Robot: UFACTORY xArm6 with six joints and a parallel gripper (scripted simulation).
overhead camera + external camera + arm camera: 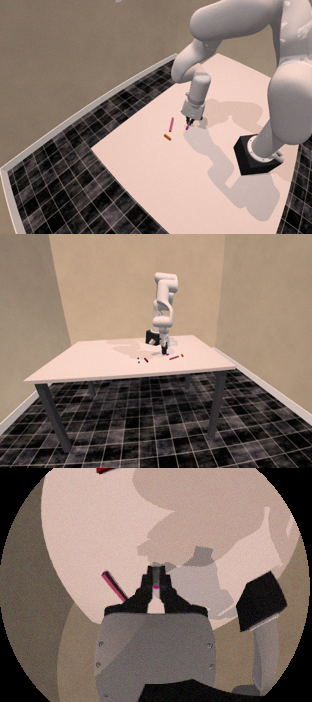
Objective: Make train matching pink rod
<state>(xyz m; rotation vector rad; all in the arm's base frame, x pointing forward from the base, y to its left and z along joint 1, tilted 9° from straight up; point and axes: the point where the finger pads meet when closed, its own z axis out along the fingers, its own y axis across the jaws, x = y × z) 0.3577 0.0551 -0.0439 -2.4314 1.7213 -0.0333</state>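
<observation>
My gripper is now 1 cm past the magenta rod, 3 cm to the right of it and 3 cm above it. Also, from my hand: orange rod: 2 cm ahead, 15 cm to the left, 3 cm below; then grey rod: 2 cm below; then pink rod: 6 cm ahead, 7 cm to the left, 3 cm below.
</observation>
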